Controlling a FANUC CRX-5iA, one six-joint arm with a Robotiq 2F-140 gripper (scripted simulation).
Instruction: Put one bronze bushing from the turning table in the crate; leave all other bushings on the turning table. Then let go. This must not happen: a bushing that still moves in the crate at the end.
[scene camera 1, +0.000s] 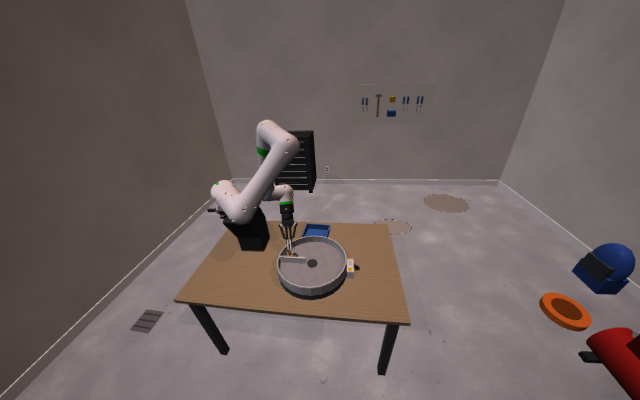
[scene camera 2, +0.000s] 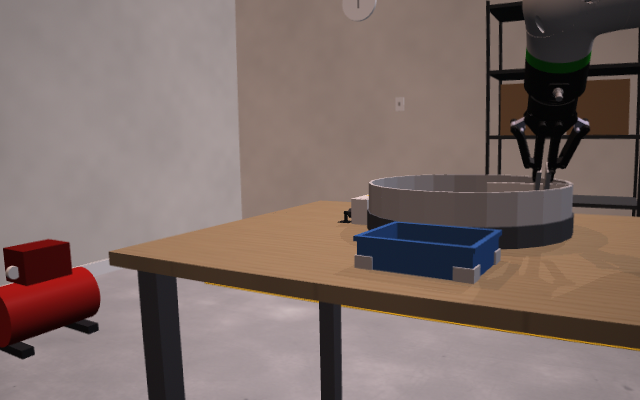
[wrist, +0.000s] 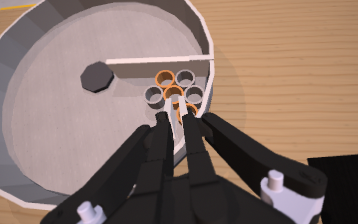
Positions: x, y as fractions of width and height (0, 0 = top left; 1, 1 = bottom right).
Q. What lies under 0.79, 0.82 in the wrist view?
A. My gripper.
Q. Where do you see a blue crate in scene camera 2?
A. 0.69, 0.63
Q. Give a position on a grey round turning table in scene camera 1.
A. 0.51, 0.66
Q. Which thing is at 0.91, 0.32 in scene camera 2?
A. My gripper.
